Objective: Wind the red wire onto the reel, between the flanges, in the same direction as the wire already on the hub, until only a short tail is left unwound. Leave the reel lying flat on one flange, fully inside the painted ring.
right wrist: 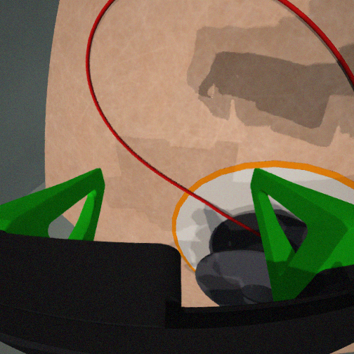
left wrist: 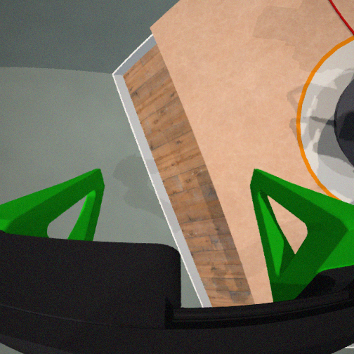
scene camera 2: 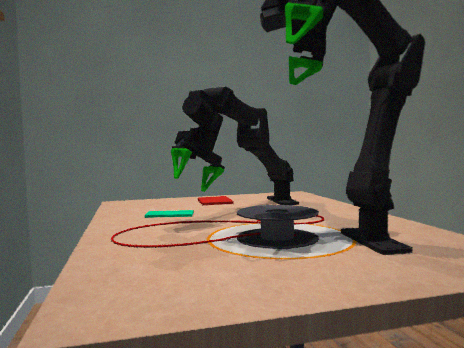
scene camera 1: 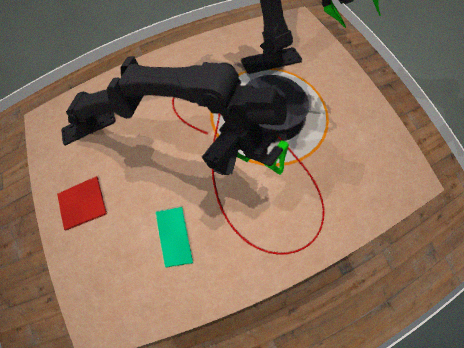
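Seen in the pictures: left gripper, between the fingertips: [scene camera 2: 291, 64] [scene camera 1: 362, 20]; right gripper, between the fingertips: [scene camera 2: 189, 185] [scene camera 1: 264, 166]; left arm's base, origin of its link: [scene camera 2: 372, 241] [scene camera 1: 272, 60]; right arm's base, origin of its link: [scene camera 2: 282, 201] [scene camera 1: 87, 126].
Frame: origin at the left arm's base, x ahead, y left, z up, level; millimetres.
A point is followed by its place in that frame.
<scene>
The dark reel [scene camera 1: 296, 92] {x 193, y -11, z 64 mm} [scene camera 2: 277, 230] {x 212, y -46, z 27 mm} [left wrist: 346, 117] [right wrist: 232, 272] lies flat on one flange, inside the orange painted ring [scene camera 1: 327, 117] {x 266, y 69, z 0 mm} [scene camera 2: 280, 258] {x 241, y 78, z 0 mm} [left wrist: 299, 122] [right wrist: 274, 164]. The red wire [scene camera 1: 282, 253] {x 591, y -216, z 5 mm} [scene camera 2: 145, 246] {x 512, y -66, z 3 mm} [right wrist: 88, 62] runs from the hub in a wide loop on the table; its free end lies left of the ring in scene camera 1. The arm hides part of it there. My right gripper [scene camera 1: 263, 166] {x 403, y -200, z 123 mm} [scene camera 2: 190, 184] {x 403, y -200, z 123 mm} [right wrist: 177, 176] is open and empty above the table. My left gripper [scene camera 1: 362, 20] {x 229, y 120, z 368 mm} [scene camera 2: 290, 63] {x 229, y 120, z 368 mm} [left wrist: 176, 176] is open and empty, higher up.
A red square [scene camera 1: 82, 203] {x 289, y -697, z 10 mm} [scene camera 2: 215, 200] {x 285, y -673, z 10 mm} and a green rectangle [scene camera 1: 174, 237] {x 462, y -456, z 8 mm} [scene camera 2: 169, 214] {x 461, y -424, z 8 mm} lie flat on the table, at the left in scene camera 1. The left arm's base [scene camera 1: 272, 60] {x 28, y -13, z 35 mm} [scene camera 2: 377, 242] {x 13, y 43, z 10 mm} stands close beside the ring. The right arm reaches over the reel in scene camera 1.
</scene>
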